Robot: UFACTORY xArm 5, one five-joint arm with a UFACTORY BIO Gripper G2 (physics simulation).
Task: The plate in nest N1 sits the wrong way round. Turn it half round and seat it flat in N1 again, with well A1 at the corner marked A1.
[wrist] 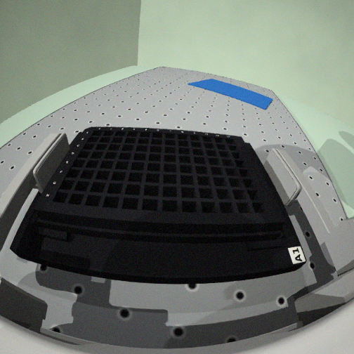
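The black well plate [145, 175] lies in the black nest N1 [175, 257] in the wrist view and looks flat. Small row letters run along its left edge, with H at the near end, and small marks run along its far edge. The white label A1 [296, 254] is on the nest's near right corner, diagonally opposite the plate's far left corner, where the lettering starts. My gripper [167, 170] is open, one finger pad to the left of the plate and one to its right. A gap shows at the right pad; whether the left pad touches the plate I cannot tell.
A grey board [150, 110] with rows of small holes lies under the nest. A flat blue rectangle [232, 93] lies at the far right of the board. Pale green walls stand behind. Dark shadows fall on the board in front of the nest.
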